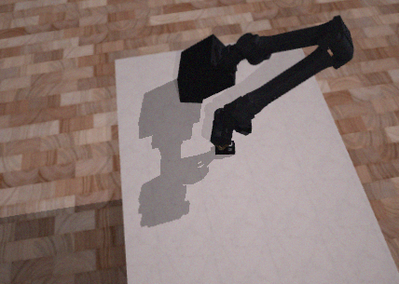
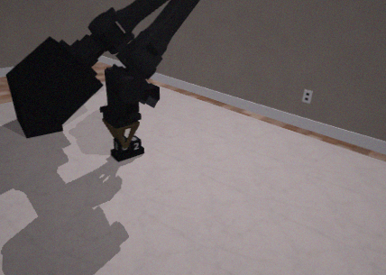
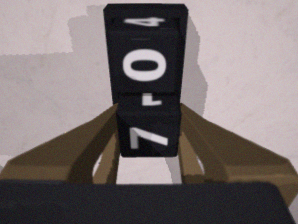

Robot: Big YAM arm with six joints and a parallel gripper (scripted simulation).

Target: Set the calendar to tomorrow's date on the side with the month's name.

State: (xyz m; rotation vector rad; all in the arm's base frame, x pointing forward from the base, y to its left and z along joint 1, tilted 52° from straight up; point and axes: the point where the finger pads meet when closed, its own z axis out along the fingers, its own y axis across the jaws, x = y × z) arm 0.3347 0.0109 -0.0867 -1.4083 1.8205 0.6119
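Right now my hand is right at the black digit cube. From my hand the other things lie so: black tray: 10 mm to the left, 30 mm below.
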